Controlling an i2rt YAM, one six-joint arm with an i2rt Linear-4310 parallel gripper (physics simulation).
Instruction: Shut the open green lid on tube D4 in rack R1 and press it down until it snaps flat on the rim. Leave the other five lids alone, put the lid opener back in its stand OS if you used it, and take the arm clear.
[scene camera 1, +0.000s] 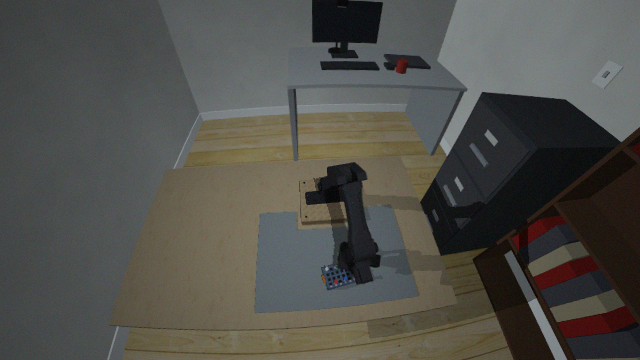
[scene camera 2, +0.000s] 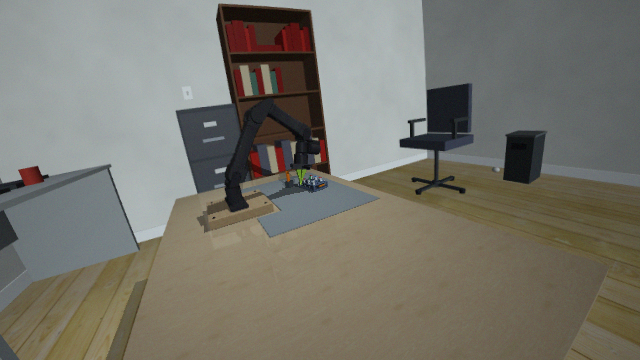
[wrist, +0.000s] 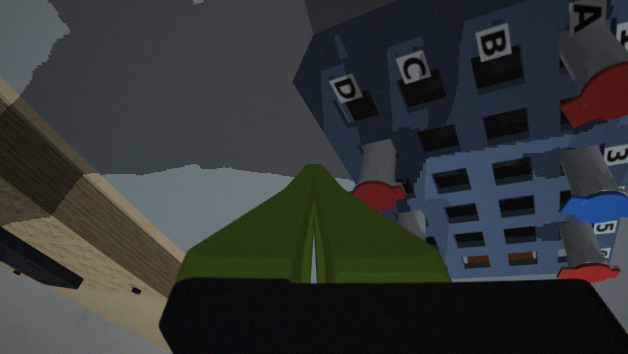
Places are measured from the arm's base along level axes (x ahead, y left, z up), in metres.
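Pixels of known places: gripper, fingertip midpoint: (scene camera 1: 340, 259) (scene camera 2: 300, 184) (wrist: 314, 178); arm's base at its link origin: (scene camera 1: 326, 197) (scene camera 2: 236, 203).
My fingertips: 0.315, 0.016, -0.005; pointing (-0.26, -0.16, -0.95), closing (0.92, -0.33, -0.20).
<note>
Ahead of a thing's pixels: the offset from my fingertips to its top centre, as dx, dy, dz. "*": to the spot under its first point. Level surfaces: height alone.
Rack R1 {+0.062, -0.017, +0.036} (scene camera 1: 331, 287) (scene camera 2: 311, 189) (wrist: 545, 190) is blue and stands on the grey mat. My gripper (scene camera 2: 301, 184) (wrist: 314, 178) is shut and empty, its green fingertips together, pointing down beside the rack's D side. In the wrist view tube D4 {* +0.035, -0.022, +0.007} (wrist: 413, 221) shows in part behind the right finger; its green lid is hidden there. A red lid {+0.028, +0.011, +0.021} (wrist: 378, 195) on the tube in D2 shows close to the fingertips. Other lids are red in A1 {+0.082, +0.039, +0.021} (wrist: 602, 95), blue in A3 {+0.088, +0.001, +0.021} (wrist: 600, 206) and red in A5 {+0.094, -0.037, +0.021} (wrist: 589, 272). The orange lid opener {-0.020, +0.102, +0.057} (scene camera 2: 288, 176) stands upright in its dark stand.
The grey mat {dz -0.028} (scene camera 1: 285, 270) (scene camera 2: 340, 205) lies on the wooden table {dz -0.031} (scene camera 1: 200, 225) (scene camera 2: 350, 280). The arm's wooden base board (scene camera 1: 320, 215) (wrist: 115, 235) is at the mat's edge. A filing cabinet (scene camera 1: 500, 165) and a bookshelf stand beyond the table.
</note>
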